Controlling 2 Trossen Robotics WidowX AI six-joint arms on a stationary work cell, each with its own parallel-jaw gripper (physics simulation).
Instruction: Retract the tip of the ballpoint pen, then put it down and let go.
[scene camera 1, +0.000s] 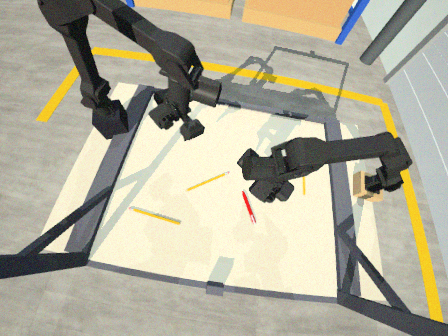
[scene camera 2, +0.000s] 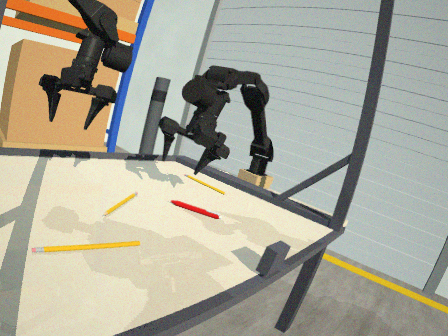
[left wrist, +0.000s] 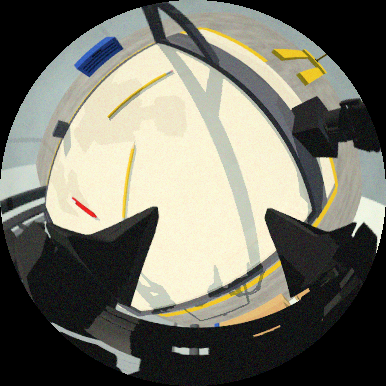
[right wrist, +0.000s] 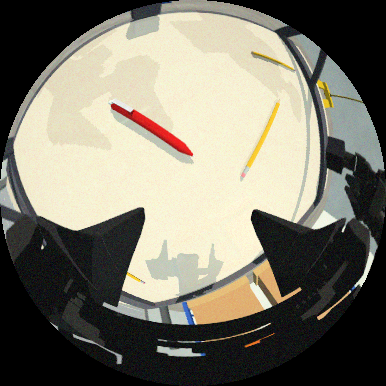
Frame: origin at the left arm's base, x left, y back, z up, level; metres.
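Where they show: left gripper, fingertip midpoint: (scene camera 1: 177, 131) (scene camera 2: 67, 125) (left wrist: 215, 213) (right wrist: 344, 181); right gripper, fingertip midpoint: (scene camera 2: 178, 167) (right wrist: 200, 214); left arm's base, link origin: (scene camera 1: 105, 111) (left wrist: 329, 125) (right wrist: 343, 157); right arm's base, link origin: (scene camera 1: 371, 184) (scene camera 2: 256, 173).
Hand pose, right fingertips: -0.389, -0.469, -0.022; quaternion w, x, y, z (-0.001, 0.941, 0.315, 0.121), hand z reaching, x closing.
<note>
Things, the pixels of their top centre, and the offset from my right fingertips, as dx, dy, dz. Level surfaces: height alone.
- red ballpoint pen, top centre: (right wrist: 149, 124) (scene camera 2: 195, 205) (left wrist: 79, 207) (scene camera 1: 249, 206) -0.076, +0.034, -0.069
- cream table top, surface height: dz -0.084
- second pencil, top centre: (scene camera 2: 89, 245) (left wrist: 137, 89) (right wrist: 279, 61) (scene camera 1: 153, 215) -0.018, +0.366, -0.077
- third pencil, top centre: (scene camera 2: 203, 182) (scene camera 1: 304, 172) -0.004, -0.239, -0.077
- dark block, top centre: (scene camera 2: 278, 245) (scene camera 1: 215, 290) (left wrist: 54, 128) -0.285, +0.220, -0.027
A red ballpoint pen (scene camera 1: 249, 206) (scene camera 2: 195, 209) (left wrist: 84, 207) (right wrist: 152, 128) lies flat on the cream table top (scene camera 1: 300, 250). In the right wrist view its white clip end is at the upper left and its tapered red end at the lower right; whether the writing point sticks out is too small to tell. My right gripper (scene camera 1: 265, 175) (scene camera 2: 180, 166) (right wrist: 200, 214) is open and empty above the table, to the tapered end's side of the pen. My left gripper (scene camera 1: 178, 125) (scene camera 2: 69, 125) (left wrist: 215, 213) is open and empty, higher up and farther from the pen.
Three yellow pencils lie around the pen: one pencil (scene camera 1: 208, 181) (scene camera 2: 121, 204), a second pencil (scene camera 1: 156, 215) (scene camera 2: 90, 246) and a third pencil (scene camera 1: 304, 185) (scene camera 2: 205, 184). A dark block (scene camera 1: 215, 288) (scene camera 2: 273, 258) stands at the table's near edge. Dark frame beams border the table.
</note>
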